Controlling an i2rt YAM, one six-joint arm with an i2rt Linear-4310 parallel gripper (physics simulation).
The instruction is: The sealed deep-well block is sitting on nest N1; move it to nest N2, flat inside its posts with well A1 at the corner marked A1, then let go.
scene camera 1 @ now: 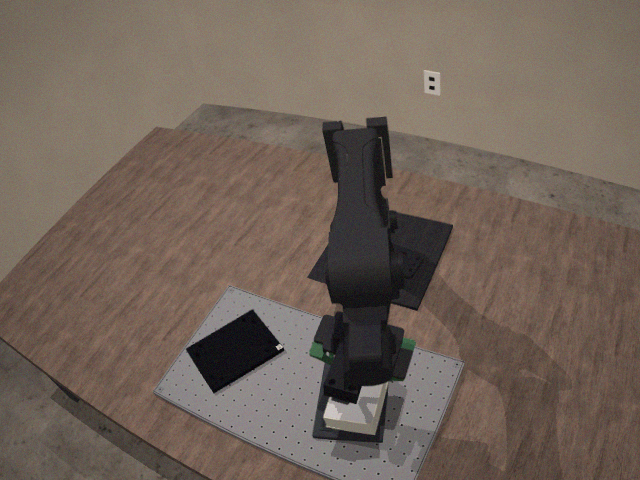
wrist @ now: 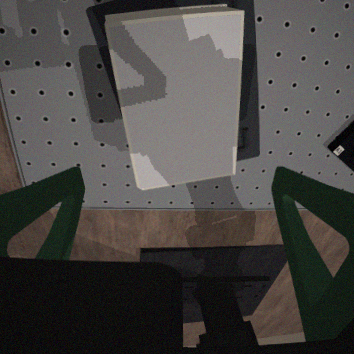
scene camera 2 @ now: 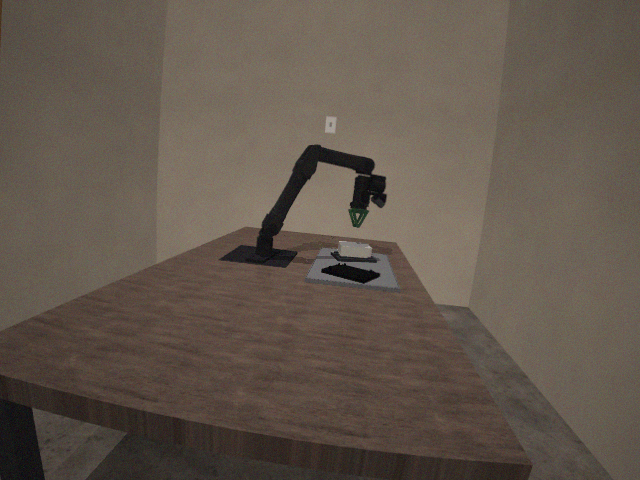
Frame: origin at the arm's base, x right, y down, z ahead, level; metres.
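Where they show: gripper, fingertip midpoint: (wrist: pixel 177 176) (scene camera 2: pixel 356 227); arm's base, origin of the base link: (wrist: pixel 213 287) (scene camera 2: pixel 264 255).
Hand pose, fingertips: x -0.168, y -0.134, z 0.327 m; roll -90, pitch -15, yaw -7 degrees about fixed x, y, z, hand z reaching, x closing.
Each offset is from my fingertips to the top centre of the thing. Level surfaces: height alone.
The sealed deep-well block {dz +0.004, dx +0.009, dy +0.067 m} (scene camera 1: pixel 351 410) (scene camera 2: pixel 355 250) (wrist: pixel 182 100) is a white box lying on the dark nest N1 (scene camera 1: pixel 320 429) (scene camera 2: pixel 374 259) (wrist: pixel 251 145). The black nest N2 {dz +0.034, dx +0.278, dy +0.105 m} (scene camera 1: pixel 235 351) (scene camera 2: pixel 351 272) (wrist: pixel 347 142) stands apart from it, with a small white label at one corner; its lettering is too small to read. In the wrist view part of N2 shows at the right edge. My gripper (scene camera 2: pixel 355 226) (wrist: pixel 177 176) is open and empty, with green fingers spread wider than the block, and hangs well above it. In scene camera 1 the arm hides part of the block and nest N1.
Both nests stand on a grey perforated board {dz +0.020, dx +0.121, dy +0.126 m} (scene camera 1: pixel 289 413) (scene camera 2: pixel 315 276) (wrist: pixel 40 107) on the wooden table {dy +0.139 m} (scene camera 1: pixel 180 217) (scene camera 2: pixel 232 330). The arm's dark base plate (scene camera 1: pixel 429 237) (scene camera 2: pixel 232 255) (wrist: pixel 165 260) lies beside the board. N2 has short posts.
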